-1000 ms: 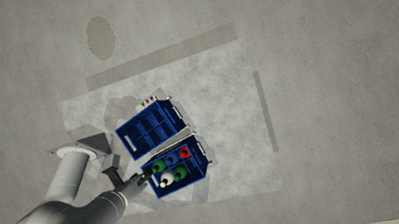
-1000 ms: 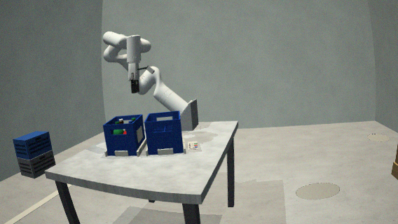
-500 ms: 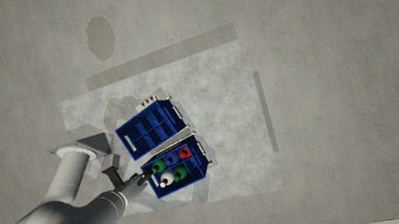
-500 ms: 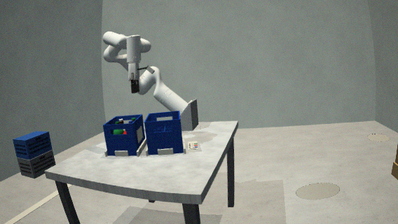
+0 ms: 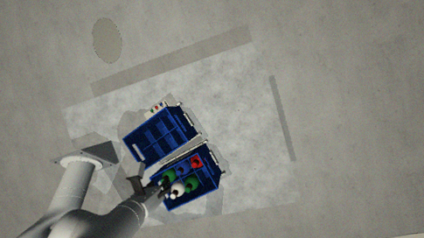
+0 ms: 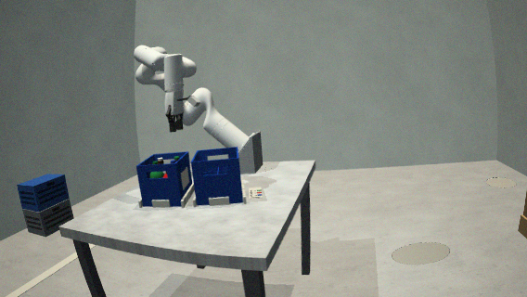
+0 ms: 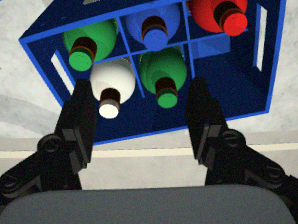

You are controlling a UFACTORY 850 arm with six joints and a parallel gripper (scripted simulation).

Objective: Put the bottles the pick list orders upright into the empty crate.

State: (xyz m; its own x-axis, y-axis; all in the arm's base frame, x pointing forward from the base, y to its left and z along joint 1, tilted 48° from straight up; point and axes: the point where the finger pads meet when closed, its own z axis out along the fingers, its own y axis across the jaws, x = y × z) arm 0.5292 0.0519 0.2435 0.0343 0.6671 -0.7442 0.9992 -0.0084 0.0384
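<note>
The blue-label bottle is 220 mm below my hand, 20 mm to the right of it and 20 mm ahead of it. The rest, counted from my hand: red-label bottle 220 mm below, 100 mm ahead, 10 mm to the right; then green-label bottle 220 mm below, 70 mm behind, 50 mm to the right; then white-label bottle 220 mm below, 130 mm to the right, 50 mm behind.
</note>
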